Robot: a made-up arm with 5 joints.
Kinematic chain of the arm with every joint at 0, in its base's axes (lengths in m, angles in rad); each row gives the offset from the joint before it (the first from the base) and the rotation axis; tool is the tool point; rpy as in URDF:
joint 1: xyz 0 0 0.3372 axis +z
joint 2: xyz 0 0 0 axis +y
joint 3: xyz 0.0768 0 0.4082 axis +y
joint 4: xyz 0.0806 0 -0.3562 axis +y
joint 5: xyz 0.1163 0 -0.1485 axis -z
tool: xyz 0 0 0 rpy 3.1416 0 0
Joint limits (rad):
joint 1: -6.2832..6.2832
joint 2: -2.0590..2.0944
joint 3: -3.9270..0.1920
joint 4: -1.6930..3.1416
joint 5: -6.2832..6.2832
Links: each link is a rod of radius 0.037 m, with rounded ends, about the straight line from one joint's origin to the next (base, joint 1, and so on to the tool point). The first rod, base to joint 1, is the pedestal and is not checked.
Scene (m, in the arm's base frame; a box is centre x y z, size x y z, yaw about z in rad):
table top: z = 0
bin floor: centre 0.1 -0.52 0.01 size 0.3 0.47 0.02 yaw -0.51
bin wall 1: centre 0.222 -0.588 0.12 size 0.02 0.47 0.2 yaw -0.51
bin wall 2: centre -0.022 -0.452 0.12 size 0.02 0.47 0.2 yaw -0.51
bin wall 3: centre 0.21 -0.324 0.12 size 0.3 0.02 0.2 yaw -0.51
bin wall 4: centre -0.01 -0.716 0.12 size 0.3 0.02 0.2 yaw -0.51
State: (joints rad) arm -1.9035 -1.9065 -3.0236 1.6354 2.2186
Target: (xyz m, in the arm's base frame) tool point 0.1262 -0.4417 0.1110
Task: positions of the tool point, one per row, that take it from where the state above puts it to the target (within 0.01 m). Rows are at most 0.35 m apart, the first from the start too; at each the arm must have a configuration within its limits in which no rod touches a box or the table.
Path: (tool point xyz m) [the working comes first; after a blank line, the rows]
Joints at the target: -1.2925 0.8027 -1.2070 1.6388 2.2186
Straight joint move there: clear.

1: 0.2266 0.8138 0.5681
2: 0.1449 0.6784 0.8475
3: 0.0673 0.4471 1.0445
4: 0.0143 0.1611 1.1319
5: -0.0035 -0.1295 1.1020
6: 0.0127 -0.3754 0.9680
7: 0.0513 -0.5384 0.7601
8: 0.0943 -0.5992 0.5195
9: 0.1235 -0.5597 0.2904
10: 0.1262 -0.4417 0.1110

